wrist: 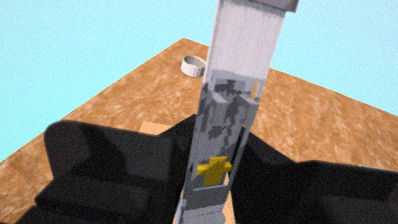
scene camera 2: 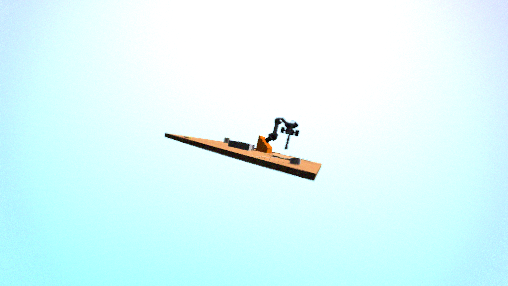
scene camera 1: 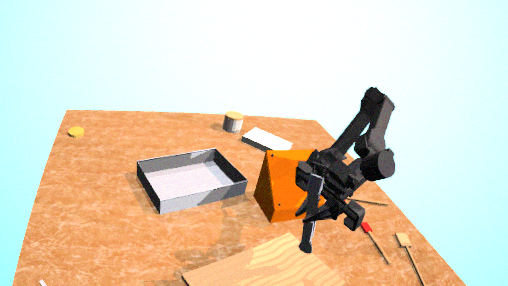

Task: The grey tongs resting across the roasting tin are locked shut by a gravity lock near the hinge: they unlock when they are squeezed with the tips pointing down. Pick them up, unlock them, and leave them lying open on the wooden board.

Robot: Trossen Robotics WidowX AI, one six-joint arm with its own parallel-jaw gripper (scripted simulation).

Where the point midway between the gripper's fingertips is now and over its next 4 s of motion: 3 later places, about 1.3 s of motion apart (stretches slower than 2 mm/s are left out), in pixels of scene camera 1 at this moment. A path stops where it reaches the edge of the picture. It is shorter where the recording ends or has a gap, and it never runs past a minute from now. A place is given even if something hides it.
My gripper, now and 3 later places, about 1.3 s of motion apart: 299,218; 283,244; 282,253; 275,270
